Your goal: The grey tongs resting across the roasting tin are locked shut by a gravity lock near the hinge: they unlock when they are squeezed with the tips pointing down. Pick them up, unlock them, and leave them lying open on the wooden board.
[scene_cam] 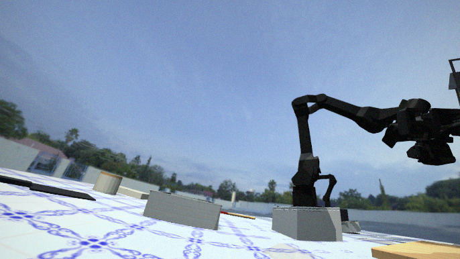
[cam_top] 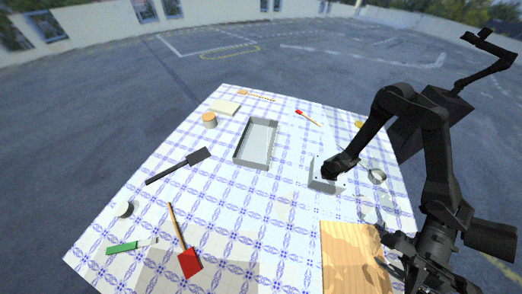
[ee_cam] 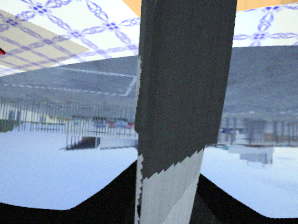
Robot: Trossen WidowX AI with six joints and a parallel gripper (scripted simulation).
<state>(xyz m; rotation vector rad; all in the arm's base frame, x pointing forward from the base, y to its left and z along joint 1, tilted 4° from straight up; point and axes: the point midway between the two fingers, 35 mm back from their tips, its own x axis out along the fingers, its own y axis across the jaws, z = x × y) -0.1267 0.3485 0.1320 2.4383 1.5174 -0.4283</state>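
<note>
The wooden board is 21 cm below my gripper tip, 2 cm to the right of it and 1 cm behind it. Also, from my gripper tip: black spatula 77 cm ahead, 30 cm to the right, 21 cm below; grey roasting tin 52 cm to the right, 44 cm ahead, 19 cm below; red spatula 60 cm ahead, 21 cm below.
</note>
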